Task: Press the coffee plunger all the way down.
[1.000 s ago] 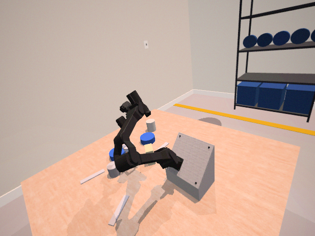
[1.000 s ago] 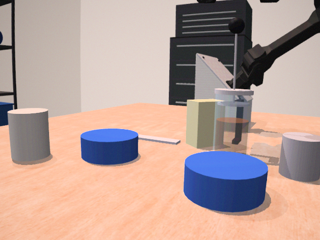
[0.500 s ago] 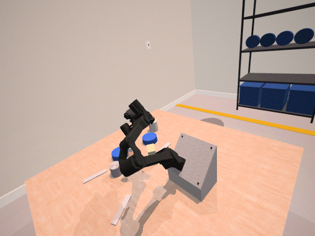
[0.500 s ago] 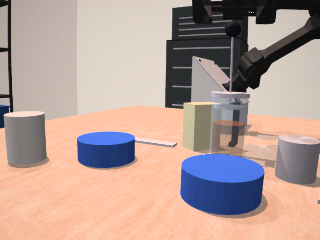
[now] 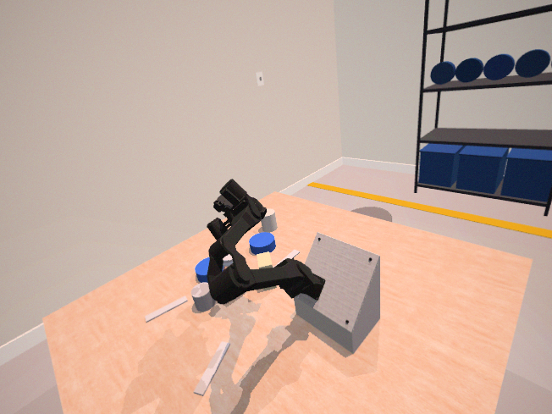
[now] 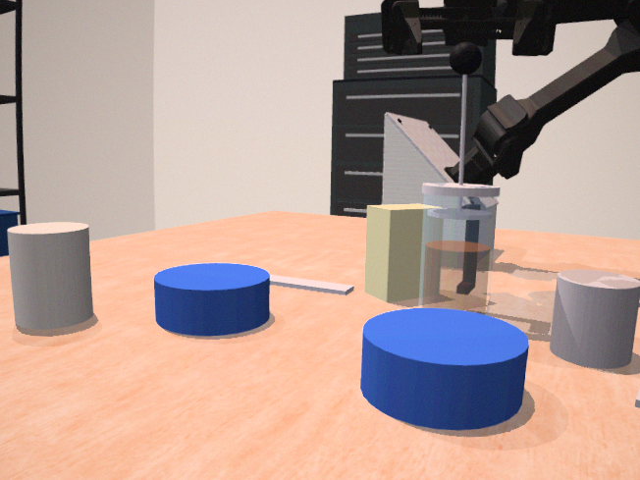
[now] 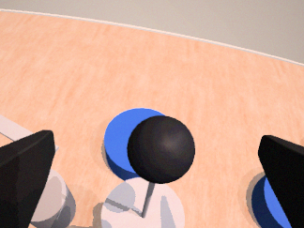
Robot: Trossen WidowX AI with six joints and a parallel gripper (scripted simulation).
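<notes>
Right now my gripper tip is 1 cm past the glass coffee press and 15 cm above it. Also, from my gripper tip: pale yellow block: 9 cm behind, 9 cm to the right, 22 cm below.
</notes>
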